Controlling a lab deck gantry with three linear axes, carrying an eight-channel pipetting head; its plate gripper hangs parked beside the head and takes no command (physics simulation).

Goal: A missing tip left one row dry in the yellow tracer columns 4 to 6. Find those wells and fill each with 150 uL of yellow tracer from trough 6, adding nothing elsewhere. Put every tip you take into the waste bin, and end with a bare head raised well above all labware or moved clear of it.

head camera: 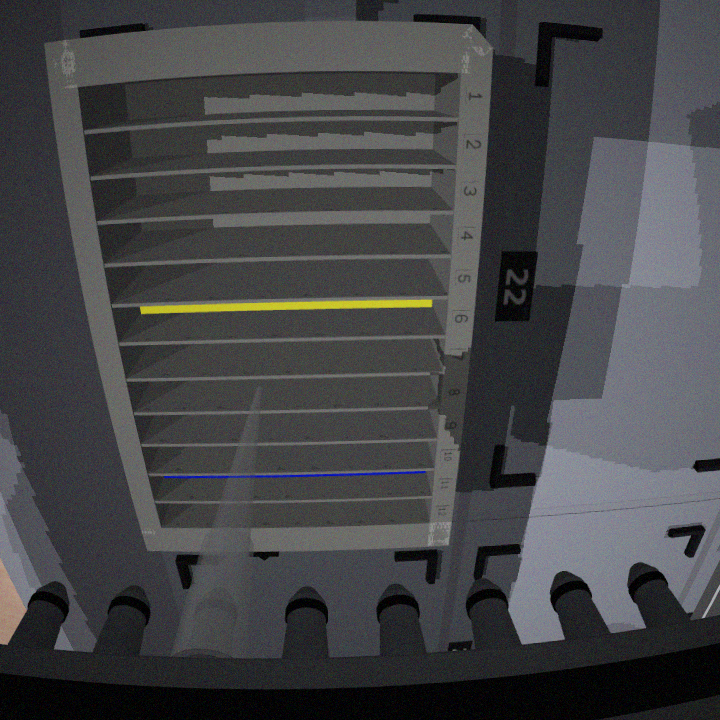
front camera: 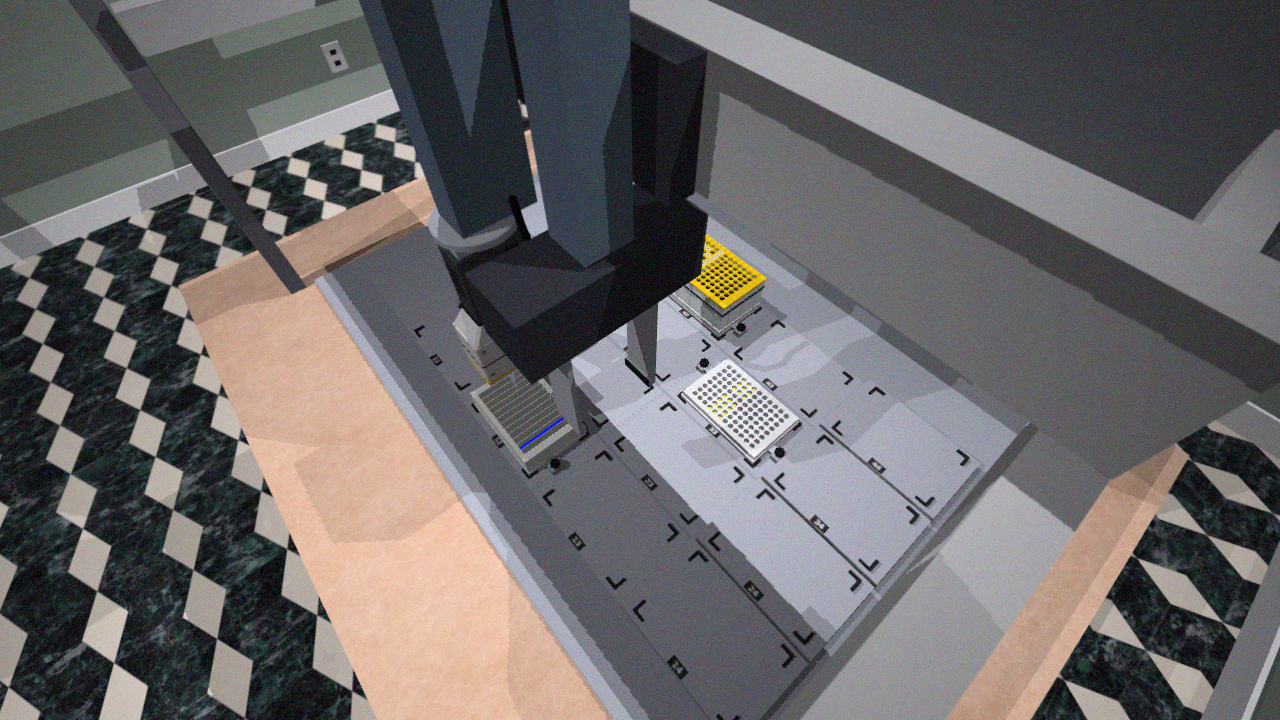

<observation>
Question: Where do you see a translucent pipette tip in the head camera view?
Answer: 213, 624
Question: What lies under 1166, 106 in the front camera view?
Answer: A grey wall.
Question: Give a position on a deck label 22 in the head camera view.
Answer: At 517, 268
</observation>
